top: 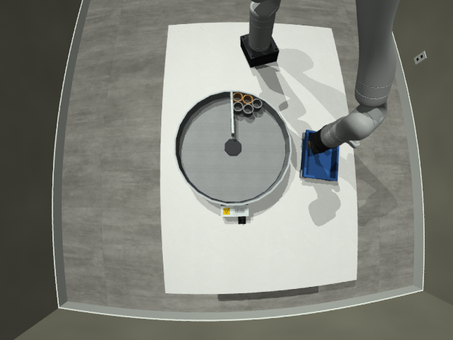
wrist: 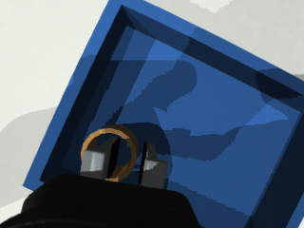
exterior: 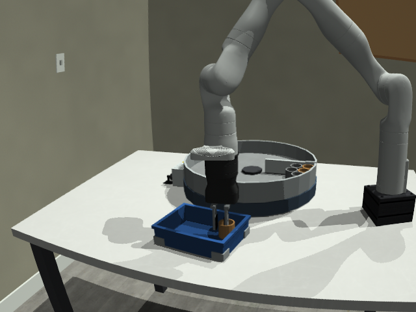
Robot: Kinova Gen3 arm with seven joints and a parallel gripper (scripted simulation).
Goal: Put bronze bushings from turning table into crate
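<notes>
The blue crate is 40 mm ahead of my hand, 10 mm to the left of it and 20 mm below it. The rest, counted from my hand: round turning table 50 mm behind, 330 mm to the right, 10 mm above.
</notes>
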